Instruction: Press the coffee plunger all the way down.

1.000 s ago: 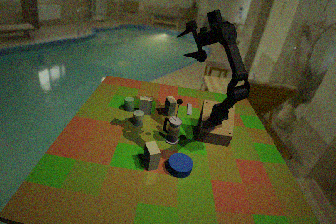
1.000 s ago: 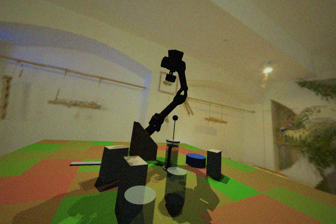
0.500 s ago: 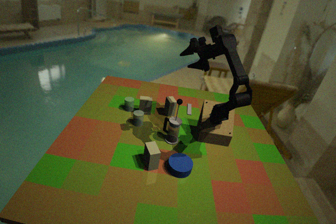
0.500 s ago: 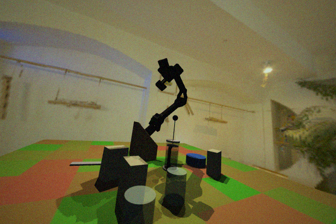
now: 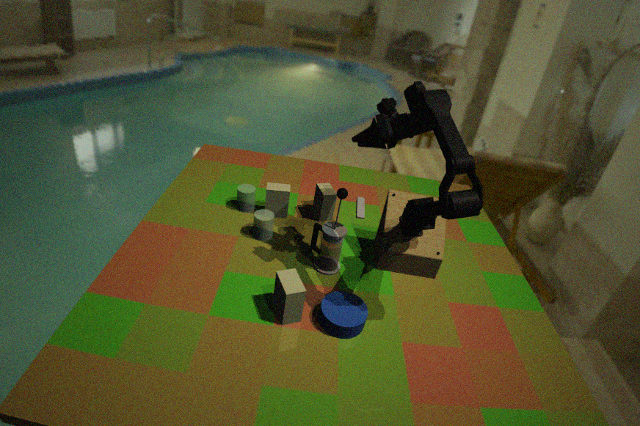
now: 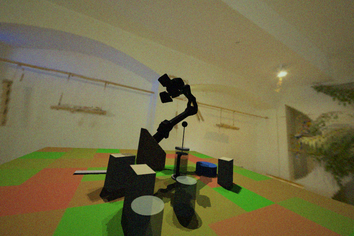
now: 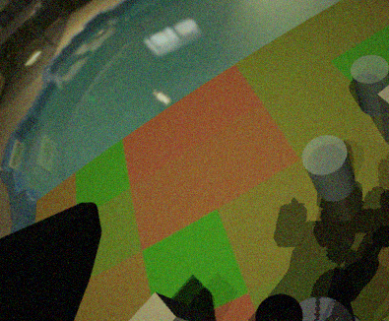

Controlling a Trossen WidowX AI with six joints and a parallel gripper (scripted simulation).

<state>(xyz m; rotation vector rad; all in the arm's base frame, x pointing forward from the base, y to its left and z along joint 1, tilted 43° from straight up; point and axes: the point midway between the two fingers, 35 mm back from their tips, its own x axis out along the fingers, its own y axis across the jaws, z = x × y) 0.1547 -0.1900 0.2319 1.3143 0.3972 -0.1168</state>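
The glass coffee press lies 20 mm ahead of my gripper tip, 20 mm to the left of it and 270 mm below it.
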